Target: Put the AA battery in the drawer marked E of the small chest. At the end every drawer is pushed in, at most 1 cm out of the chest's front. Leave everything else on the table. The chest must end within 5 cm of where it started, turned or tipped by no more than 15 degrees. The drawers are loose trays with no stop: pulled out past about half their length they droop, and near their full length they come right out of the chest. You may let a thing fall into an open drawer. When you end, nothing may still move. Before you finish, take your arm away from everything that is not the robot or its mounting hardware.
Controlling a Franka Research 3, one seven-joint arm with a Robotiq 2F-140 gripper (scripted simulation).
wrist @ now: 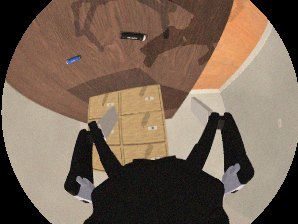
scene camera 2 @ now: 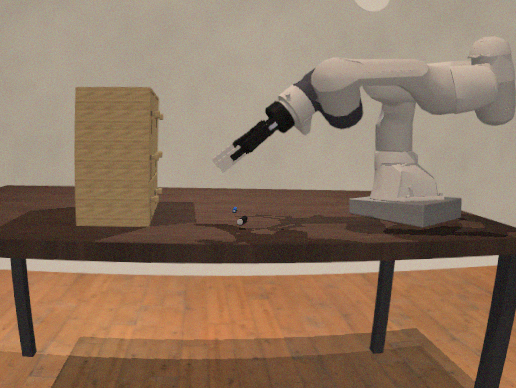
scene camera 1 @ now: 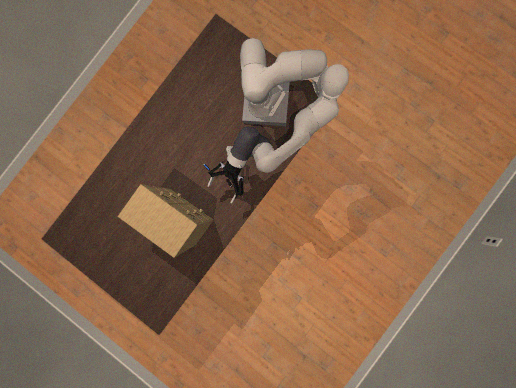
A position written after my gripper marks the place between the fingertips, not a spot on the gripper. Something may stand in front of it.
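Observation:
Wooden chest (scene camera 2: 112, 124), (scene camera 1: 147, 213) in sight. My gripper (scene camera 2: 216, 165), (wrist: 153, 108) in sight too.

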